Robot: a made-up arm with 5 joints. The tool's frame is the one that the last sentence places. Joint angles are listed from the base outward.
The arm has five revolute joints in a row. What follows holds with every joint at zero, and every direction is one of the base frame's.
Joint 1 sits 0.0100 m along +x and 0.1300 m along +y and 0.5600 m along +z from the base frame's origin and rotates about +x.
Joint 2 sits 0.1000 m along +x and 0.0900 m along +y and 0.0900 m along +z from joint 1 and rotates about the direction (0.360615, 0.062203, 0.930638).
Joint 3 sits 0.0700 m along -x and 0.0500 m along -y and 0.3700 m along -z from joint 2 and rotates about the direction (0.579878, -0.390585, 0.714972).
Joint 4 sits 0.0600 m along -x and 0.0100 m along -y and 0.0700 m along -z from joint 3 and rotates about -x.
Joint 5 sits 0.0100 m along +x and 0.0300 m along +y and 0.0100 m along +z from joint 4 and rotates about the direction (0.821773, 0.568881, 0.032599).
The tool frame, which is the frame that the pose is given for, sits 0.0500 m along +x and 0.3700 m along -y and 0.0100 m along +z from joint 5; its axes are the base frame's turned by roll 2.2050, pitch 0.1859 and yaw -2.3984 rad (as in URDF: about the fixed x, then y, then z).
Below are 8 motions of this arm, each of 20 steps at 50 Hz.
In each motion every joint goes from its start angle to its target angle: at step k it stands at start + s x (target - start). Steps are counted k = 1, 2, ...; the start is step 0. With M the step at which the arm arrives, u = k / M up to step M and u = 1 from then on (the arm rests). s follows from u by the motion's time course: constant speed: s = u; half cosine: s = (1 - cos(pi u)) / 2; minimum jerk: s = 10 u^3 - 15 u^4 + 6 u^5.
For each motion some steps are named. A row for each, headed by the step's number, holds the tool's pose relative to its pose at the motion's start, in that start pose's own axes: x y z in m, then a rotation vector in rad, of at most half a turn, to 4 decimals.
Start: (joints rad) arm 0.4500 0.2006 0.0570 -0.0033 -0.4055
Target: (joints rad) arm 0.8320 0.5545 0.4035 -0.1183 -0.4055
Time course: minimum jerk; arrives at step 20
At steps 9, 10, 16, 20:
9: -0.0817 -0.0856 0.0825 -0.1994 -0.1508 -0.3343
10: -0.1069 -0.1002 0.1020 -0.2428 -0.1863 -0.4119
16: -0.2535 -0.1364 0.1864 -0.4362 -0.3568 -0.7873
20: -0.2754 -0.1366 0.1957 -0.4598 -0.3791 -0.8374

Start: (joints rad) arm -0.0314 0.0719 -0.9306 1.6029 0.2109
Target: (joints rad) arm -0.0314 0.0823 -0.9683 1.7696 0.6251
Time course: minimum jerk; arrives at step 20
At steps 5, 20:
5: 0.0015 -0.0062 0.0044 -0.0289 0.0005 0.0103
20: 0.0237 -0.0500 0.0519 -0.2741 -0.0141 0.1083

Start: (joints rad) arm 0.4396 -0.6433 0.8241 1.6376 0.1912
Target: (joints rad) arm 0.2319 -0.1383 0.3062 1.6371 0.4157
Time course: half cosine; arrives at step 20
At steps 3, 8, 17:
3: -0.0039 -0.0055 0.0000 -0.0067 0.0136 -0.0061
8: -0.0251 -0.0327 -0.0009 -0.0371 0.0901 -0.0341
17: -0.0684 -0.0758 -0.0065 -0.0692 0.2628 -0.0647

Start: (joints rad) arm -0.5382 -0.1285 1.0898 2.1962 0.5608
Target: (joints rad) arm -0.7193 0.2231 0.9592 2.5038 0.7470
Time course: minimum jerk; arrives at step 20
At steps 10, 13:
10: -0.0058 -0.0066 -0.0074 0.0646 0.0540 -0.0385
13: -0.0078 -0.0090 -0.0113 0.1008 0.0799 -0.0596

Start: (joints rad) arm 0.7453 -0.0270 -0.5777 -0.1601 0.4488
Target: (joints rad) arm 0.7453 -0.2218 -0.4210 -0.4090 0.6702
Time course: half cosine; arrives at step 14
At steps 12, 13, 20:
12: -0.0055 -0.1261 0.1040 -0.3845 -0.1644 -0.2143
13: -0.0070 -0.1301 0.1086 -0.3991 -0.1695 -0.2234
20: -0.0075 -0.1314 0.1101 -0.4041 -0.1713 -0.2265

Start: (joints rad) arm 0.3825 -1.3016 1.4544 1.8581 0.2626
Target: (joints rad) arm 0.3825 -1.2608 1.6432 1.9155 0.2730
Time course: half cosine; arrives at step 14
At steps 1, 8, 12, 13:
1: 0.0002 -0.0001 0.0003 0.0004 -0.0020 -0.0013
8: 0.0093 -0.0070 0.0165 0.0162 -0.0984 -0.0623
12: 0.0140 -0.0111 0.0263 0.0242 -0.1540 -0.0956
13: 0.0145 -0.0116 0.0274 0.0250 -0.1601 -0.0991

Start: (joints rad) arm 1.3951 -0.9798 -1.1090 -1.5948 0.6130
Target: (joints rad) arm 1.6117 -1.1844 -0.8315 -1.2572 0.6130
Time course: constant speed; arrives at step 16
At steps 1, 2, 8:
1: 0.0059 0.0077 0.0020 0.0077 -0.0058 0.0171
2: 0.0116 0.0154 0.0040 0.0153 -0.0114 0.0343
8: 0.0423 0.0632 0.0168 0.0592 -0.0403 0.1374

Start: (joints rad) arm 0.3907 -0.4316 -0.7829 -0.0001 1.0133
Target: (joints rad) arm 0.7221 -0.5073 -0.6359 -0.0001 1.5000
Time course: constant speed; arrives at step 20
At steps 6, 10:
6: 0.0194 -0.0510 0.0709 -0.2475 -0.0033 0.0238
10: 0.0343 -0.0758 0.1256 -0.4122 -0.0087 0.0427

